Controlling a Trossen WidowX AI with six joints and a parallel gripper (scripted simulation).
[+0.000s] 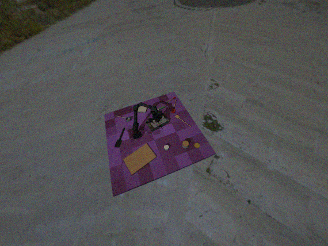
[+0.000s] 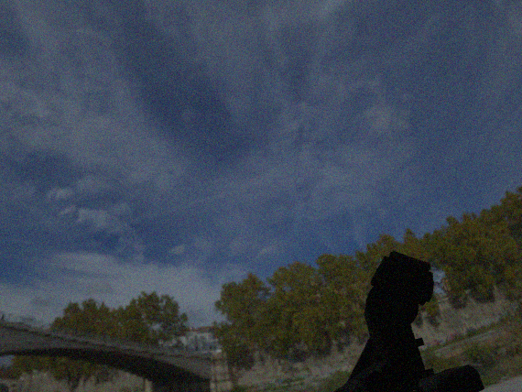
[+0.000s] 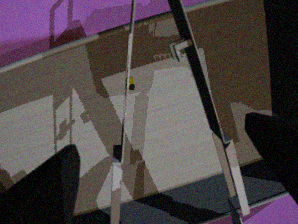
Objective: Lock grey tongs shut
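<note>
The yellow piece lies 20 mm to the right of my gripper tip, 20 mm below it and 10 mm ahead of it. The rest, counted from my gripper tip: roasting tin: 60 mm below, 40 mm to the left, 20 mm ahead; jar: 460 mm to the right, 230 mm ahead, 60 mm below; red-headed tool: 380 mm ahead, 210 mm to the left, 90 mm below.
</note>
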